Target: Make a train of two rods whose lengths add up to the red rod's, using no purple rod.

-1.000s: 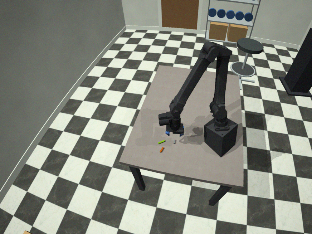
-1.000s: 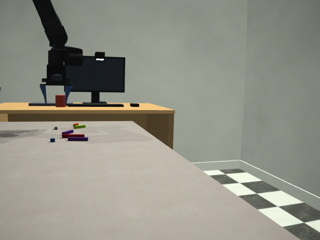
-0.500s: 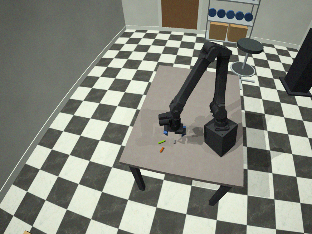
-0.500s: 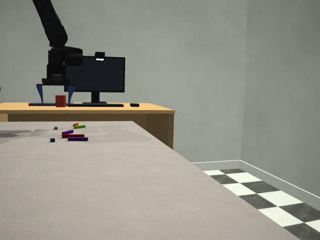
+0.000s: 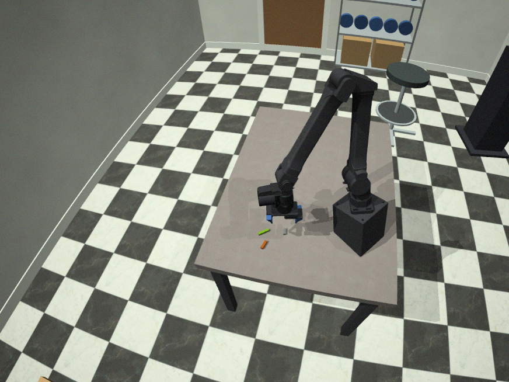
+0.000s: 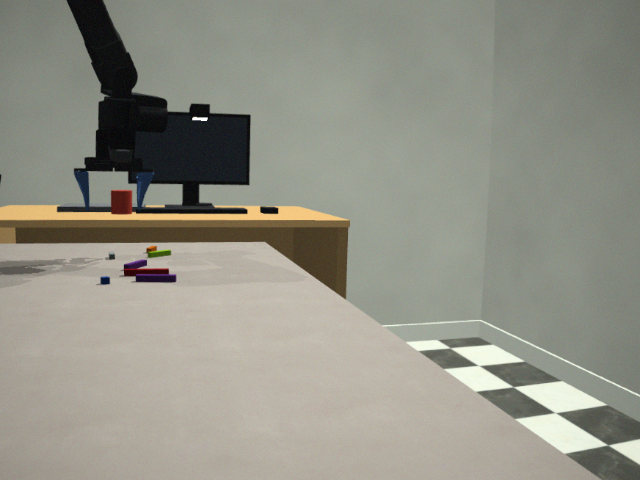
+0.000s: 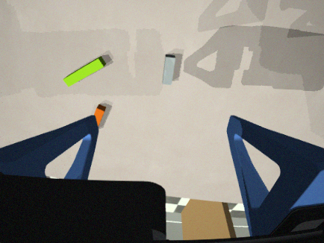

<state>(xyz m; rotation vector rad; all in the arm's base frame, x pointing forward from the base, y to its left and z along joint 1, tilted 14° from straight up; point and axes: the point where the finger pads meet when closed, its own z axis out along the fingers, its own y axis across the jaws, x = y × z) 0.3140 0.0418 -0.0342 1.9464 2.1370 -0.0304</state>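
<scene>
The orange rod lies 80 mm ahead of my hand, 60 mm to the left of it and 90 mm below it. The rest, counted from my hand: grey rod: 10 mm behind, 10 mm to the right, 90 mm below; lime rod: 90 mm ahead, 90 mm below; purple rod: 30 mm ahead, 130 mm to the right, 90 mm below.
</scene>
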